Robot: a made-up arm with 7 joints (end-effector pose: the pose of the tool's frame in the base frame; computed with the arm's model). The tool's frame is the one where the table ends.
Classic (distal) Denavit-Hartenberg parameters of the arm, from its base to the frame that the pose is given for. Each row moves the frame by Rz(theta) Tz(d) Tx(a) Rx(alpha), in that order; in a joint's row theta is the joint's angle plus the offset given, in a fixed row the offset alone. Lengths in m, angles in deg.
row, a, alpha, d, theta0
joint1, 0, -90.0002, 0.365, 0
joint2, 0, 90.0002, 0, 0
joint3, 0.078, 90.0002, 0.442, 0
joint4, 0.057, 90.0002, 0, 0
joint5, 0, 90.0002, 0.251, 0
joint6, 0.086, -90.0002, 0, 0
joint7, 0, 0, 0.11, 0
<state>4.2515 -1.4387 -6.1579 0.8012 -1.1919 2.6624 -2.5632</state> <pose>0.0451 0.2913 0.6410 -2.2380 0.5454 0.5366</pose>
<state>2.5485 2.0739 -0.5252 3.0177 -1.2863 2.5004 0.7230</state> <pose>-0.3872 0.4476 0.0403 0.9494 0.6328 2.0266</pose>
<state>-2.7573 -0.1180 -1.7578 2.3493 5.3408 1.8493 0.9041</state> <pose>0.1114 0.3499 0.9832 -2.6559 -0.4584 -1.1164</pose>
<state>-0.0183 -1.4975 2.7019 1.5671 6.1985 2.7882 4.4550</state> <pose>-0.3934 0.1250 0.1667 -0.0553 0.6542 -1.6450</pose>
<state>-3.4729 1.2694 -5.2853 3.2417 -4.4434 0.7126 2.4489</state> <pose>-0.7359 0.2667 0.6252 0.3142 -0.4968 -1.2421</pose>
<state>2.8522 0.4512 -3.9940 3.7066 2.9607 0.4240 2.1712</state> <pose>-0.3735 0.2247 1.0000 -1.2755 -0.2550 0.5237</pose>
